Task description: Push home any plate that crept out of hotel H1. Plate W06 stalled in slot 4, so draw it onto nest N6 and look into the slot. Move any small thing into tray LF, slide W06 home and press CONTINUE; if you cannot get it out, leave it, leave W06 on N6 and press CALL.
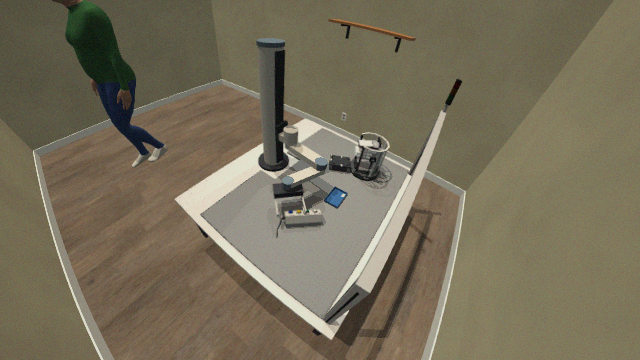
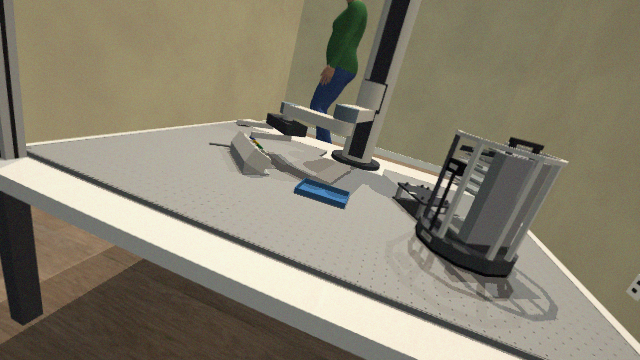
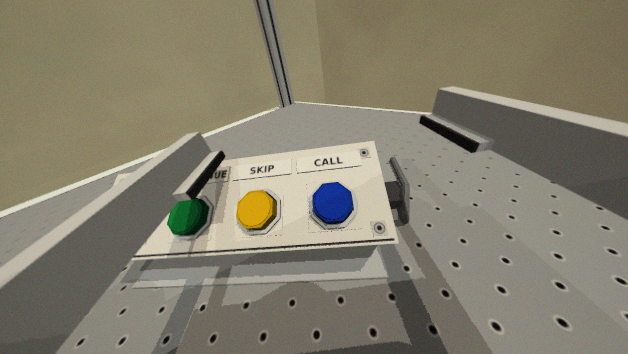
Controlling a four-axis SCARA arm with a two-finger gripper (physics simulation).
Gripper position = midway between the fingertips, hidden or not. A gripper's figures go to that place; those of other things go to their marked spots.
The gripper [image 3: 318, 125]: 12 cm from the lens. A blue CALL button [image 3: 332, 202] is 10 cm from the lens. A yellow SKIP button [image 3: 257, 209] is 11 cm from the lens. A green button [image 3: 187, 217]: 14 cm from the lens. The marked spots on the blue CALL button and the green button are 10 cm apart.
